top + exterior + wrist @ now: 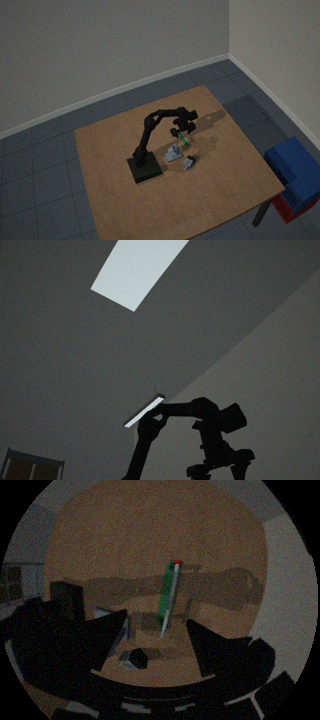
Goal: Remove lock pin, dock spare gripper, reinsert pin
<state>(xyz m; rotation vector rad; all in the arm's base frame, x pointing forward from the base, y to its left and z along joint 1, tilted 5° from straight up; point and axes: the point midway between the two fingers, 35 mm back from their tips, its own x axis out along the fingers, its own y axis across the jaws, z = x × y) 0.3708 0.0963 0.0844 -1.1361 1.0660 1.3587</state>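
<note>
Right now the green pin cradle is 50 mm below my gripper tip, 30 mm to the left of it and 10 mm ahead of it. Round my gripper tip: grey mount: 110 mm behind, 90 mm to the right, 20 mm below; then spare gripper: 220 mm to the right, 50 mm below, 40 mm behind.
</note>
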